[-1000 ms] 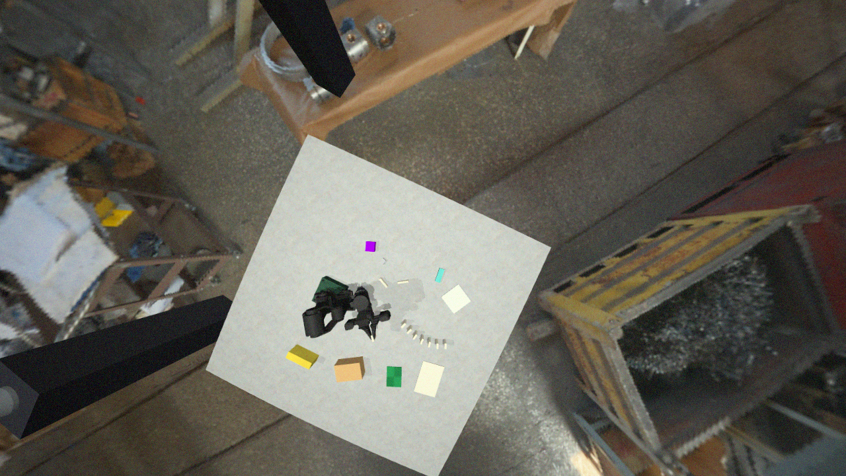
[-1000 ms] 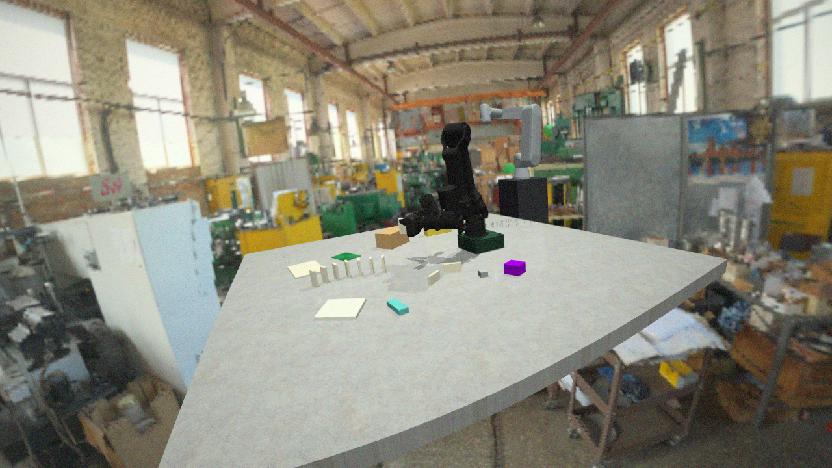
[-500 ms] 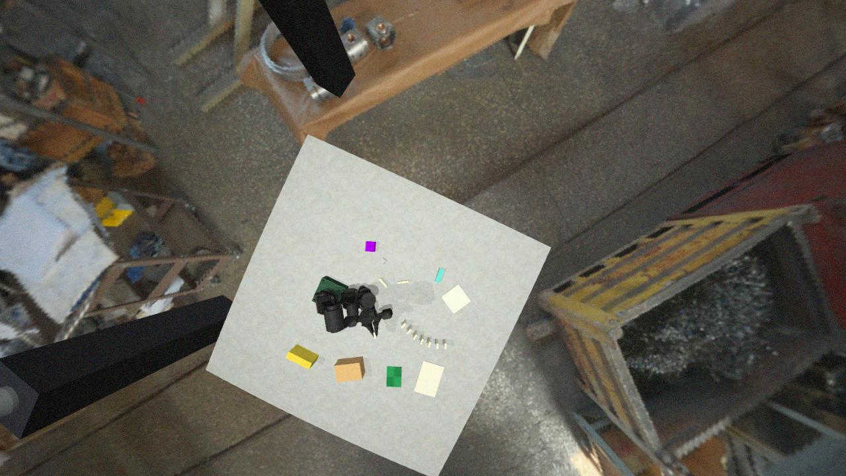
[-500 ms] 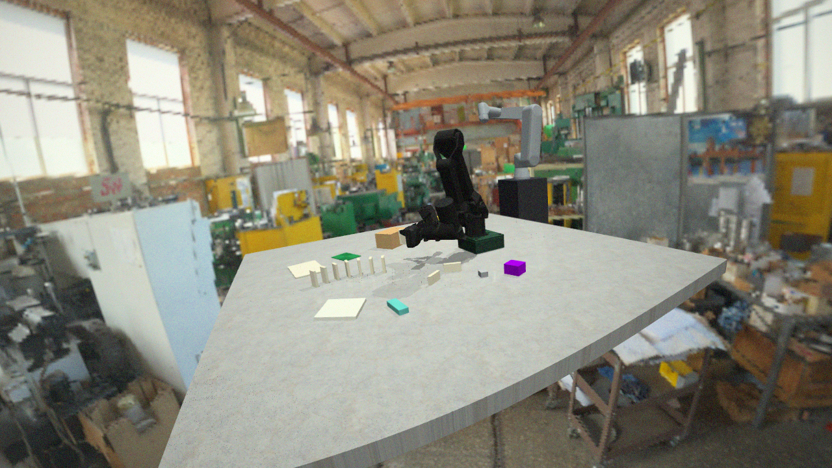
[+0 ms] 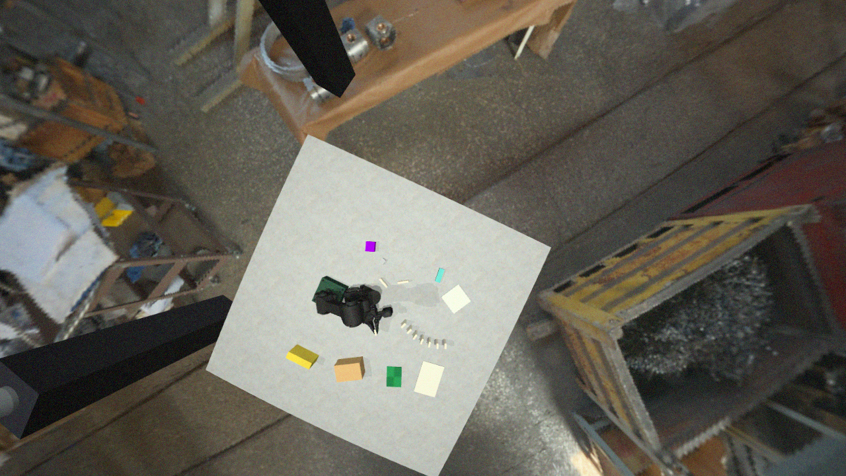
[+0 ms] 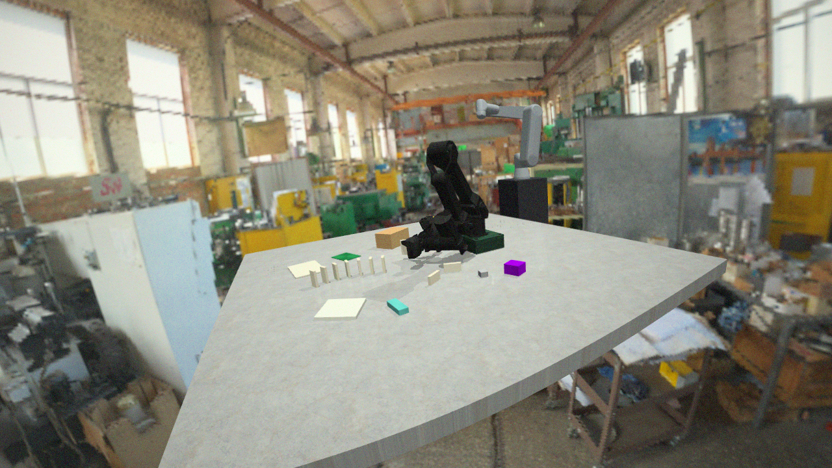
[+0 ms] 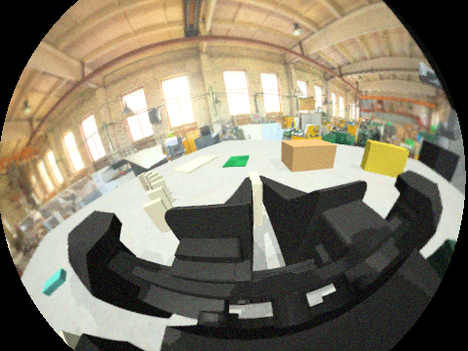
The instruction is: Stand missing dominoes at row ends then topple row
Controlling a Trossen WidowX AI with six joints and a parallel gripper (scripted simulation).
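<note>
Now: gripper tip 150 mm past the grey cube, 290 mm to the right of it and 50 mm above it. Round my gripper tip: cream tile: 340 mm ahead, 80 mm to the right, 60 mm below; then tan box: 10 mm behind, 230 mm to the right, 30 mm below; then green tile: 190 mm ahead, 170 mm to the right, 60 mm below.
</note>
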